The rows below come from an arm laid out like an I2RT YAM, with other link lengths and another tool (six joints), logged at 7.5 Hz.
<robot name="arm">
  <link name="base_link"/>
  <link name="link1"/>
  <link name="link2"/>
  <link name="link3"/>
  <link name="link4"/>
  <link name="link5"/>
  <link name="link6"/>
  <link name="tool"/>
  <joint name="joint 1" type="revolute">
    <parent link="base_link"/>
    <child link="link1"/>
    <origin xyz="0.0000 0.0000 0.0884" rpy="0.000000 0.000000 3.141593"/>
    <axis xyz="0 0 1"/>
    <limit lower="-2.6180" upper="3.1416"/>
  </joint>
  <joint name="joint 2" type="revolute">
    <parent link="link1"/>
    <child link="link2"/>
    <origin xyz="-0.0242 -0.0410 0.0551" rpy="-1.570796 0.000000 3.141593"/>
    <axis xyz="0 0 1"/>
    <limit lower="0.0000" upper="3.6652"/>
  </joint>
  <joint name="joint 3" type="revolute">
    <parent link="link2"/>
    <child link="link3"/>
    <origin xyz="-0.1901 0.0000 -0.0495" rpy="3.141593 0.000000 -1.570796"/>
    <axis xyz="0 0 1"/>
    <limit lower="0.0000" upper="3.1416"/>
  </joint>
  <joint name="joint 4" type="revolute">
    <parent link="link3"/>
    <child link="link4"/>
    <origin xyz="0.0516 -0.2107 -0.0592" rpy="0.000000 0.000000 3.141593"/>
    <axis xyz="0 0 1"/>
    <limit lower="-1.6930" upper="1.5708"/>
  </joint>
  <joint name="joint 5" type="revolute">
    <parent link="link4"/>
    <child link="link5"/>
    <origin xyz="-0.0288 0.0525 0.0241" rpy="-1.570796 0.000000 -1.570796"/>
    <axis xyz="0 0 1"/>
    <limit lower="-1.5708" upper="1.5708"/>
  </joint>
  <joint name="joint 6" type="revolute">
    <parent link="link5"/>
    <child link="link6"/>
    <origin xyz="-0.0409 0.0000 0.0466" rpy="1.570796 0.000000 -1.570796"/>
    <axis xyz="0 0 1"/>
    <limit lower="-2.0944" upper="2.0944"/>
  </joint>
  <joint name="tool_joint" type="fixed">
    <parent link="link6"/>
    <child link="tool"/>
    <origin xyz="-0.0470 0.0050 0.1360" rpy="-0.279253 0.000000 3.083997"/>
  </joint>
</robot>
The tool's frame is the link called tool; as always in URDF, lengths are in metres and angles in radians.
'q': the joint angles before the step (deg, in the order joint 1, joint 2, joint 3, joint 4, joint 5, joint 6). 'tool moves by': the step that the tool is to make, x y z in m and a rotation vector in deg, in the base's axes. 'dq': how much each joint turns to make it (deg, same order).
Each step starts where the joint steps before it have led.
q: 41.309, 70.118, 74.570, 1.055, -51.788, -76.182
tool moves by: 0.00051, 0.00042, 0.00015, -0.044, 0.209, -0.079
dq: 0.016, 0.201, 0.222, -0.086, 0.105, 0.154
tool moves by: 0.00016, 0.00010, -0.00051, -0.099, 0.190, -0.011
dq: -0.011, 0.081, 0.026, -0.088, 0.005, 0.082
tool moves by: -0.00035, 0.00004, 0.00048, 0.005, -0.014, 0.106
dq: 0.017, 0.049, 0.159, -0.093, -0.089, 0.005
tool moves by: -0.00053, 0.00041, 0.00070, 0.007, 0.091, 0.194
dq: 0.065, 0.180, 0.298, -0.084, -0.122, 0.125
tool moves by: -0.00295, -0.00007, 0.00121, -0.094, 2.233, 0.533
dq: 0.001, 0.124, 0.305, -0.056, -0.397, 2.360
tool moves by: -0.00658, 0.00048, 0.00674, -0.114, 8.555, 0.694
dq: 0.009, 0.606, 1.336, 0.053, -0.112, 9.189
